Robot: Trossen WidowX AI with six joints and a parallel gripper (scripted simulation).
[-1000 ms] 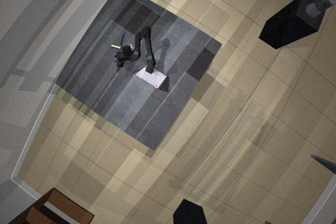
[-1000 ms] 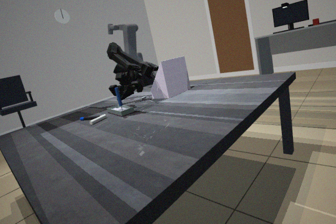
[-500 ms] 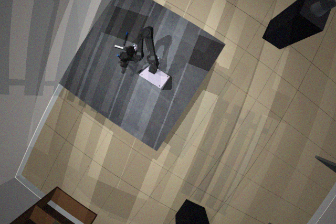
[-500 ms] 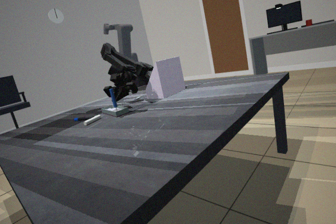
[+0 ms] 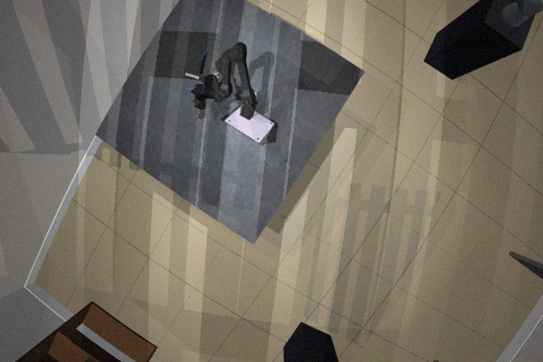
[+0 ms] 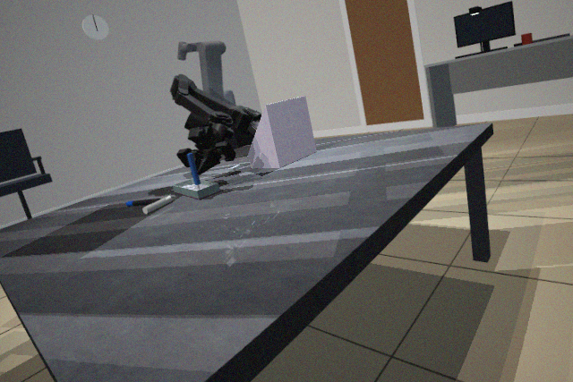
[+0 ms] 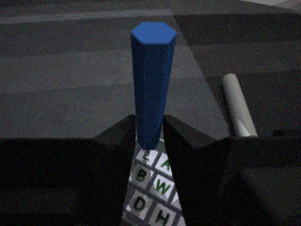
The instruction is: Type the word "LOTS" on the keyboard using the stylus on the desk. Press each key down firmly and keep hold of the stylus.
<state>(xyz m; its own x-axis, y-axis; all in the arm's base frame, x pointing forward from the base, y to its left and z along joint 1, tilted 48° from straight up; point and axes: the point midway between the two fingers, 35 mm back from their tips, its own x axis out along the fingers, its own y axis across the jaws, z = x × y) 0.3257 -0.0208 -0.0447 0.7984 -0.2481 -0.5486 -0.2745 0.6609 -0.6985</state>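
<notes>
The white cylinder lies 9 cm to the right of my gripper tip, 9 cm ahead of it and 6 cm below it. Also, from my gripper tip: blue-tipped dark pen 23 cm to the right, 9 cm ahead, 6 cm below; blue hexagonal stylus 2 cm below.
</notes>
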